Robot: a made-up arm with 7 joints. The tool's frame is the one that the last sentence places.
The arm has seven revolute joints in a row. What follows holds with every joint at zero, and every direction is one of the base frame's.
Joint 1 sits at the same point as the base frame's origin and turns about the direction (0.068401, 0.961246, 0.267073), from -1.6 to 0.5 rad.
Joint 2 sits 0.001 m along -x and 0.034 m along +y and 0.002 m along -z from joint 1 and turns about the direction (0.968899, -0.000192, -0.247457), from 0 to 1.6 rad.
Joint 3 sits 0.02 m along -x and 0.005 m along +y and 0.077 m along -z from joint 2 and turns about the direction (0.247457, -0.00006, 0.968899), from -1.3 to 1.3 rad.
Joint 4 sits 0.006 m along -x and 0.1 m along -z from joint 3 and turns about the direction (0.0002, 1, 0.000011), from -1.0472 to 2.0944 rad.
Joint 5 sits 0.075 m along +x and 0.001 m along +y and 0.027 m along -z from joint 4 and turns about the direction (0.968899, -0.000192, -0.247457), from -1.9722 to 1.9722 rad.
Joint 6 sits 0.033 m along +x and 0.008 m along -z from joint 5 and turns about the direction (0.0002, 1, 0.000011), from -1.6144 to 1.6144 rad.
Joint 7 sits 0.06 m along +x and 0.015 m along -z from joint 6 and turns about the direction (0.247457, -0.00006, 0.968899), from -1.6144 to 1.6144 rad.
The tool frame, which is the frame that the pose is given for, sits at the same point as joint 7; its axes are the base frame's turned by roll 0, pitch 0.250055 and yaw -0.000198 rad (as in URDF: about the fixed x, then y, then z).
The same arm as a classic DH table. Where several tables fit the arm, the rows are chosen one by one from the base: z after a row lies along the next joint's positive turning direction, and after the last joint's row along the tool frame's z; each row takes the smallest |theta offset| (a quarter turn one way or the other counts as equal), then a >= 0, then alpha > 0; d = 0 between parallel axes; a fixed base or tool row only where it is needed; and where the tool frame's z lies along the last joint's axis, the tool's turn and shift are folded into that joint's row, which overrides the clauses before.
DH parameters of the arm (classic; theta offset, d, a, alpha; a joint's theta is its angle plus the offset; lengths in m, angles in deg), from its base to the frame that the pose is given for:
base (fixed): -4.07 0 0 -74.51
joint 1: -75.12 0.0321 -0.0115 -90
joint 2: 74 -0.0008 -0.005 90
joint 3: 90 -0.1779 0.0189 -90
joint 4: 90 0.001 0.0076 90
joint 5: 0 0.1133 -0.0004 -90
joint 6: -90 0 0.0618 90
joint 7: 0 0.0003 0 0
Joint limits (deg, base to tool): -91.67..28.65 0..91.67 -74.48..74.48 -60..120 -113..113 -92.5..92.5 -92.5..92.5

